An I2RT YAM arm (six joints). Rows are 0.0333 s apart.
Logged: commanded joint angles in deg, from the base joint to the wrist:
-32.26, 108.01, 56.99, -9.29, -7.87, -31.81
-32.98, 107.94, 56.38, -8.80, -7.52, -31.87
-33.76, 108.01, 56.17, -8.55, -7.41, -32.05
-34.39, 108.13, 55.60, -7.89, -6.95, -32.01
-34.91, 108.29, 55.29, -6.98, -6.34, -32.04
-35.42, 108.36, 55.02, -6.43, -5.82, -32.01
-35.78, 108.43, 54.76, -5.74, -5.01, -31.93
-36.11, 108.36, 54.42, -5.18, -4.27, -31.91
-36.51, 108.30, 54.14, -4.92, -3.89, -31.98
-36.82, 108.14, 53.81, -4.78, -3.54, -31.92
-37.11, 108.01, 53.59, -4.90, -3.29, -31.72
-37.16, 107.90, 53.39, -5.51, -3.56, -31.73
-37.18, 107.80, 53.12, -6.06, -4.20, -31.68
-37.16, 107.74, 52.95, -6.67, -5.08, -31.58
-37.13, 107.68, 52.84, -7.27, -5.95, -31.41
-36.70, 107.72, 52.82, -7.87, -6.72, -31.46
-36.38, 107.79, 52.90, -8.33, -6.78, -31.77
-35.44, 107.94, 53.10, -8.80, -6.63, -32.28
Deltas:
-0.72, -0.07, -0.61, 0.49, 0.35, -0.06
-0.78, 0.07, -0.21, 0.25, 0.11, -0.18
-0.63, 0.12, -0.57, 0.66, 0.46, 0.04
-0.52, 0.16, -0.31, 0.91, 0.61, -0.03
-0.51, 0.07, -0.27, 0.55, 0.52, 0.03
-0.36, 0.07, -0.26, 0.69, 0.81, 0.08
-0.33, -0.07, -0.34, 0.56, 0.74, 0.02
-0.40, -0.06, -0.28, 0.26, 0.38, -0.07
-0.31, -0.16, -0.33, 0.14, 0.35, 0.06
-0.29, -0.13, -0.22, -0.12, 0.25, 0.20
-0.05, -0.11, -0.20, -0.61, -0.27, -0.01
-0.02, -0.10, -0.27, -0.55, -0.64, 0.05
0.02, -0.06, -0.17, -0.61, -0.88, 0.10
0.03, -0.06, -0.11, -0.60, -0.87, 0.17
0.43, 0.04, -0.02, -0.60, -0.77, -0.05
0.32, 0.07, 0.08, -0.46, -0.06, -0.31
0.94, 0.15, 0.20, -0.47, 0.15, -0.51

